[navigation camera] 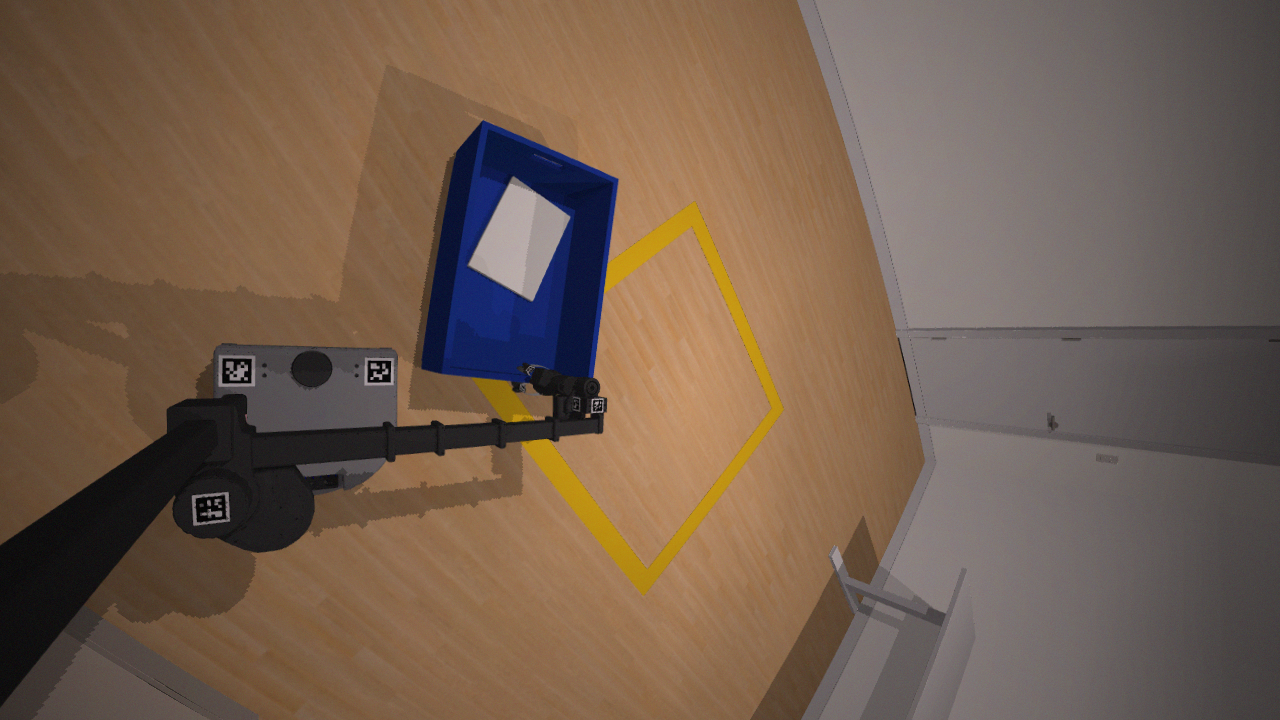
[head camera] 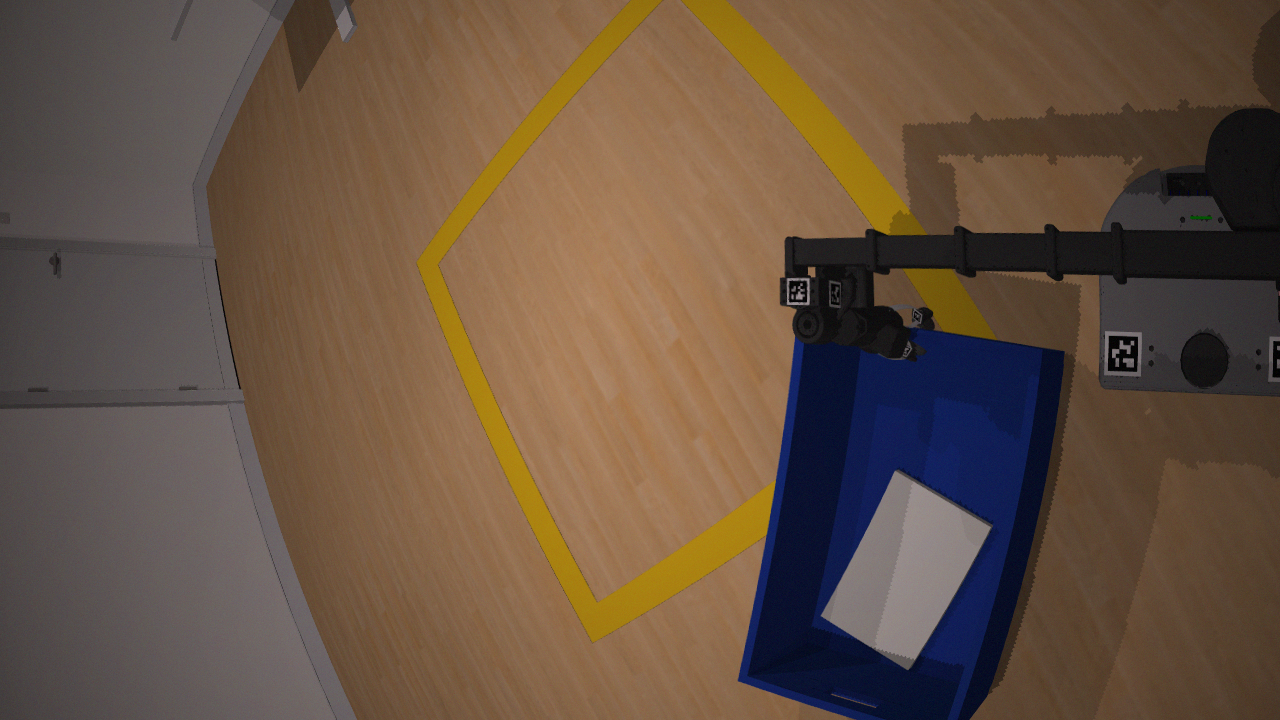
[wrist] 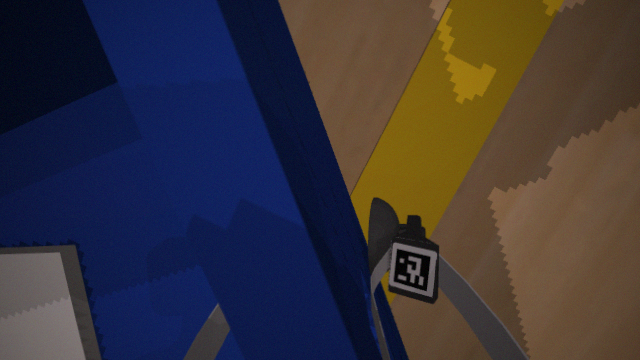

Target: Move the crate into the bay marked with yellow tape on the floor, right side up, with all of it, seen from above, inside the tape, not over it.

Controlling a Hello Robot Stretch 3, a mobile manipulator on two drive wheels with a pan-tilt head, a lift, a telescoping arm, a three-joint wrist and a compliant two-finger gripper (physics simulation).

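Places are measured from the robot's base along level axes (x ahead, y left, z up), in centimetres.
Where they show: robot's base, link origin: (navigation camera: 311,366) (head camera: 1200,358).
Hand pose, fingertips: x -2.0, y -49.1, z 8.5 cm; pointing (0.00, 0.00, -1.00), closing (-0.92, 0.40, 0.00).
Each offset is from my fingertips to the top centre of the thing. "*": to the spot under its first point.
The blue crate @(dx +29.4, dy +0.9, dz +13.5 cm) (head camera: 823,447) (navigation camera: 492,331) (wrist: 175,150) is right side up. In the head view it is at the lower right, beside my base, and covers one corner of the yellow tape bay @(* dx -33.7, dy -20.2, dz -8.4 cm) (head camera: 832,143) (navigation camera: 578,492) (wrist: 415,165). Most of the crate is outside the bay. My gripper (head camera: 916,334) (navigation camera: 524,377) (wrist: 339,227) is shut on the crate's near end wall, one finger inside and one outside. In the wrist view the wall runs at a slant between the fingers, and the inner fingertip is hidden. Whether the crate touches the floor I cannot tell.
A white flat box @(dx +39.6, dy -2.2, dz -5.1 cm) (head camera: 904,573) (navigation camera: 520,240) (wrist: 35,295) lies in the crate. My arm (head camera: 1002,253) (navigation camera: 465,436) reaches across one tape side. Beyond the bay are a wall and a door (head camera: 107,317) (navigation camera: 1100,380). A pale frame-like object (navigation camera: 895,597) stands by the wall.
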